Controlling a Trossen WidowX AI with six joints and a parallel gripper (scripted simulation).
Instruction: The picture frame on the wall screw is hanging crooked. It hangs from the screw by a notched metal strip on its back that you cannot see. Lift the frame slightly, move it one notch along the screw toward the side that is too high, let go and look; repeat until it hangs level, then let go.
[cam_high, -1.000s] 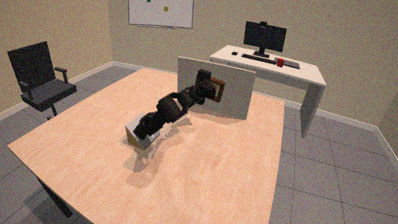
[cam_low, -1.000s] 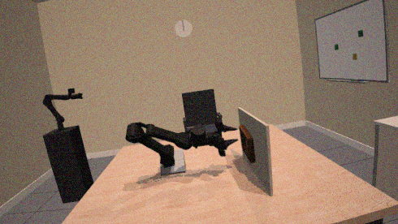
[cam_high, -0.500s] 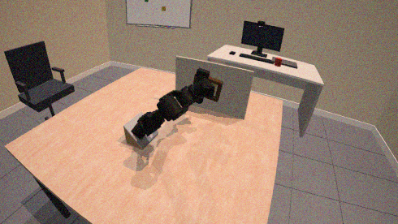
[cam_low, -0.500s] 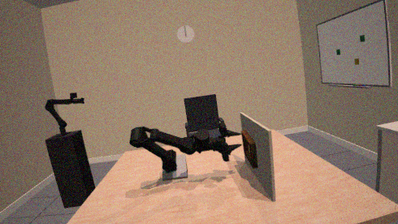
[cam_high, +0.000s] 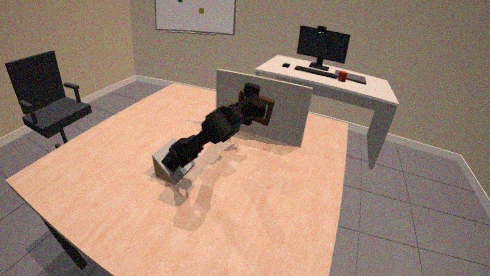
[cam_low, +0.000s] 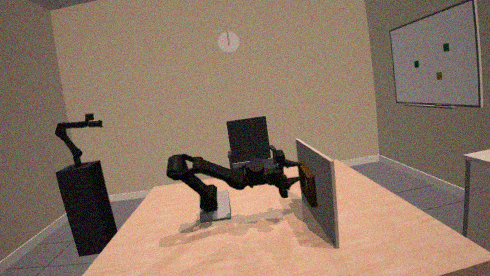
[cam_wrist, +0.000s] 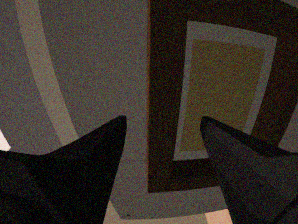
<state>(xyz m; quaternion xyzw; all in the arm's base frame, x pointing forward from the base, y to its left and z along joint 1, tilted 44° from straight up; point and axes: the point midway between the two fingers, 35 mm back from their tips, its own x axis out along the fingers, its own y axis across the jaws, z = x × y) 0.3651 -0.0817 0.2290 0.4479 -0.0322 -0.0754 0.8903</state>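
Now: gripper tip 5 cm above the picture frame and 2 cm short of it. Round my gripper tip: wall panel 6 cm below, 3 cm ahead, 2 cm to the right.
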